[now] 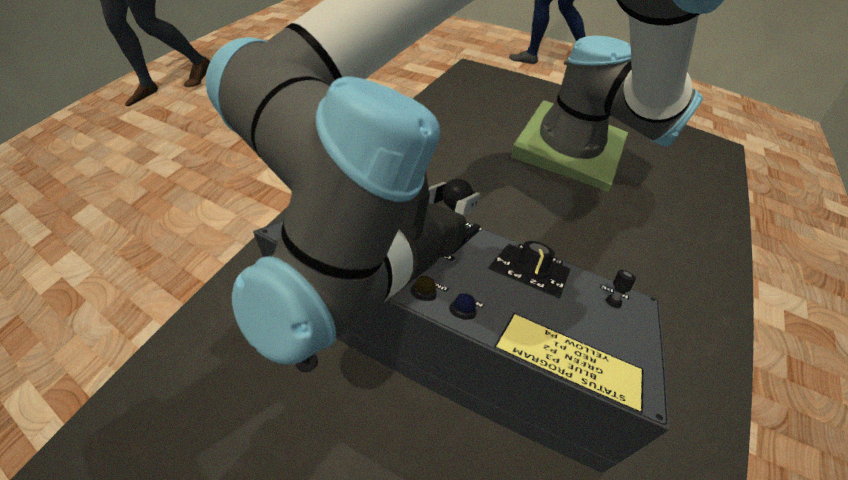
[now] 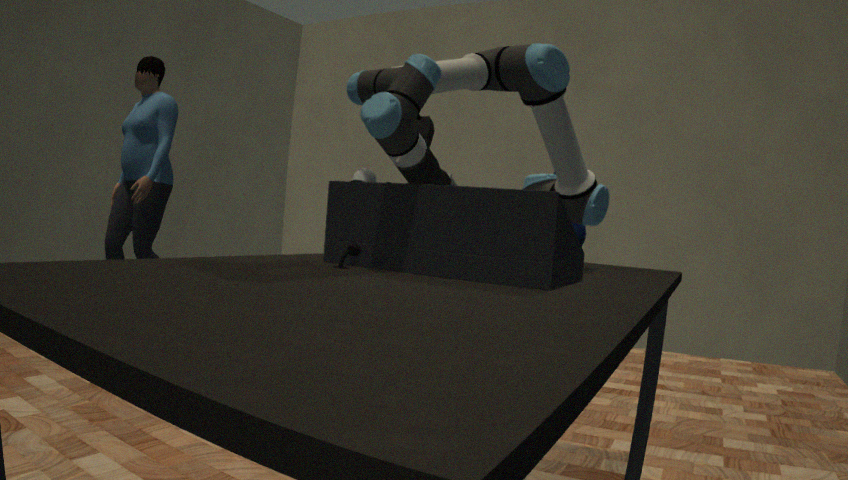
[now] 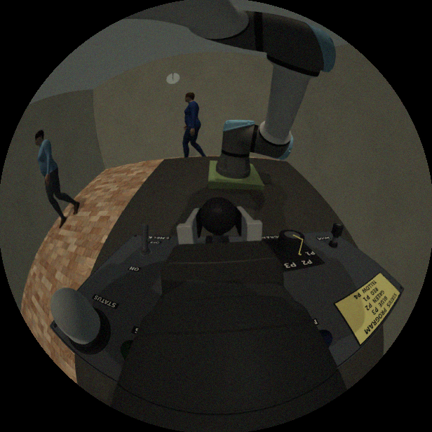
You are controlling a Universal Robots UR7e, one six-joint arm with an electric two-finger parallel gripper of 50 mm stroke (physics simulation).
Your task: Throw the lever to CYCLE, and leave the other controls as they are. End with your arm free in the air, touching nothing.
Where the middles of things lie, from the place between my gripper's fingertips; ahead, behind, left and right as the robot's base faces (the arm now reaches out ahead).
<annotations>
I see my gripper 30 mm above the lever (image 3: 218,215) and 10 mm short of it. The rest, counted from my hand: control box (image 2: 525,238): 90 mm ahead, 70 mm below, 60 mm to the left.
</annotations>
